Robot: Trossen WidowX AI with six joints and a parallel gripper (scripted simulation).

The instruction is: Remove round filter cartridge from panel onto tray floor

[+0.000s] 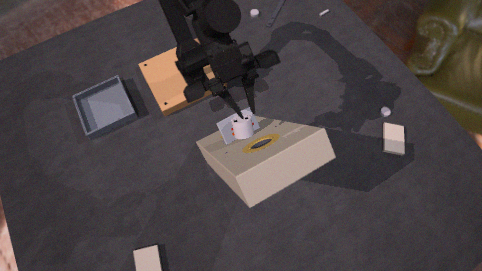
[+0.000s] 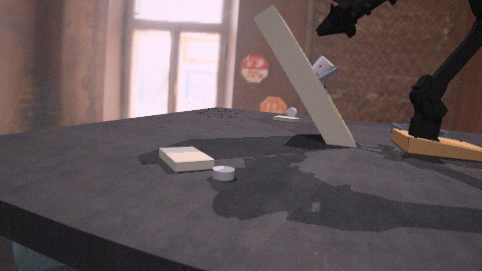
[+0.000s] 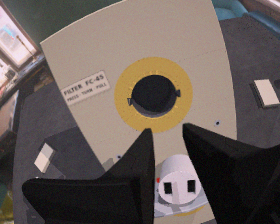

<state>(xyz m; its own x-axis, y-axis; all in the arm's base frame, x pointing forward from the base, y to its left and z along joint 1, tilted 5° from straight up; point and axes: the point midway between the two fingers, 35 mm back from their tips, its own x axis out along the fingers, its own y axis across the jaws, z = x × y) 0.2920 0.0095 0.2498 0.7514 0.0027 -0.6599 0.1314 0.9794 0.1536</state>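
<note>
Right now my gripper tip is 9 cm above the white filter cartridge and 3 cm past it. Round my gripper tip: beige service panel 11 cm below, 2 cm ahead.
</note>
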